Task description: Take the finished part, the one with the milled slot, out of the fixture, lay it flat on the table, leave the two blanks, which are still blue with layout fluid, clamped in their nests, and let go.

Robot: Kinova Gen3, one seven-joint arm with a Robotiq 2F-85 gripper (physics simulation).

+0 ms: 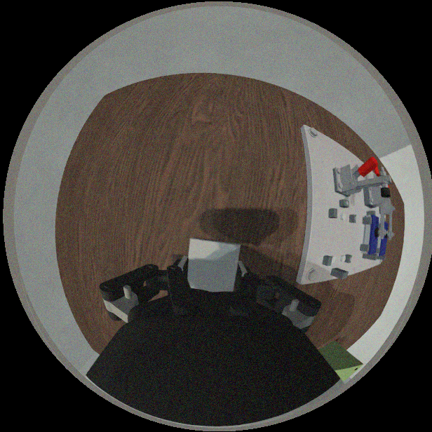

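Note:
My gripper [211,266] is shut on a pale grey block, the finished part [213,264], held between its two fingertips above the wooden table [175,150]. The slot cannot be made out on the side that shows. The white fixture plate [320,200] lies to the right. Two blue blanks [373,240] [384,246] sit in their nests at its far right side, with clamp arms over them. The nest nearest me, among small grey locating blocks [333,213] [327,260], holds no part.
A grey toggle clamp [344,181] with a red handle [368,166] stands on the plate beside the nearest nest; more clamps stand behind it. A green box [340,356] shows at the lower right. A dark shadow [240,223] lies on the table between the part and the plate.

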